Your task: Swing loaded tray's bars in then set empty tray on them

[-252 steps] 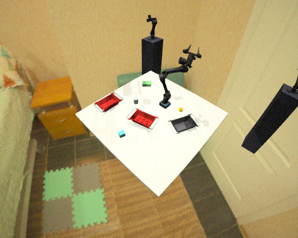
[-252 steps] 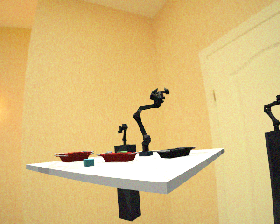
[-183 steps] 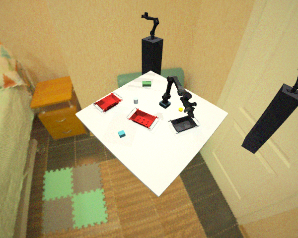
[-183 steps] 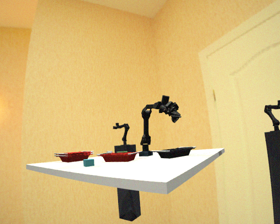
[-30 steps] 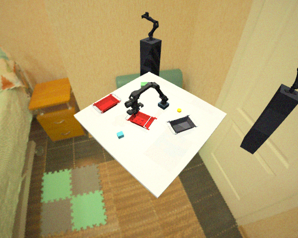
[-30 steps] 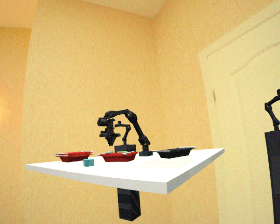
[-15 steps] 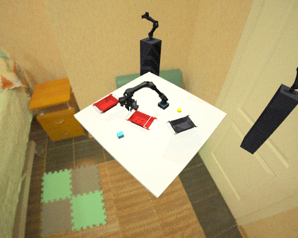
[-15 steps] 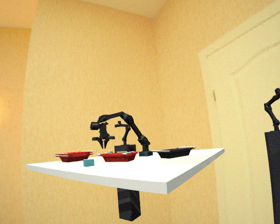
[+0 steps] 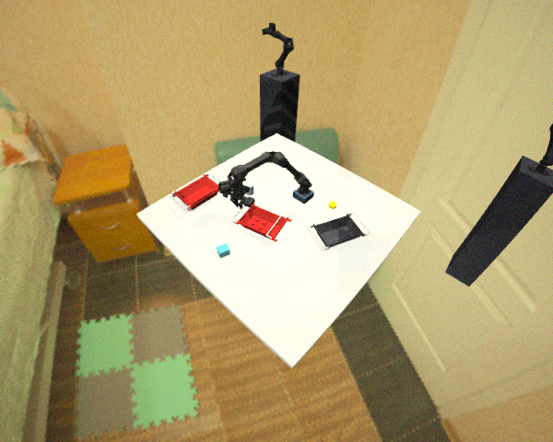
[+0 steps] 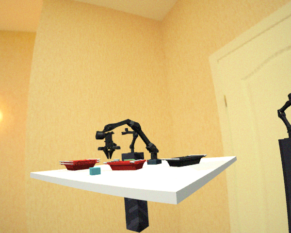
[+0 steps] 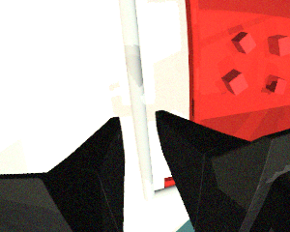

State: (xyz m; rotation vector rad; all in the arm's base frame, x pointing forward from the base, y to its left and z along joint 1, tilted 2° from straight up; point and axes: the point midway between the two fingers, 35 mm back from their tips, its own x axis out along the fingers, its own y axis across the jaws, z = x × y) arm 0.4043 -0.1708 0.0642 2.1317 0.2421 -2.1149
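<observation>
The dark grey tray lies 520 mm to the left of my gripper tip, 270 mm behind it and 40 mm below it. Round my gripper tip: cyan block 250 mm ahead, 120 mm to the left, 60 mm below; then pale cylinder 200 mm behind, 110 mm to the right, 50 mm below; then yellow disc 460 mm behind, 360 mm to the left, 70 mm below.
</observation>
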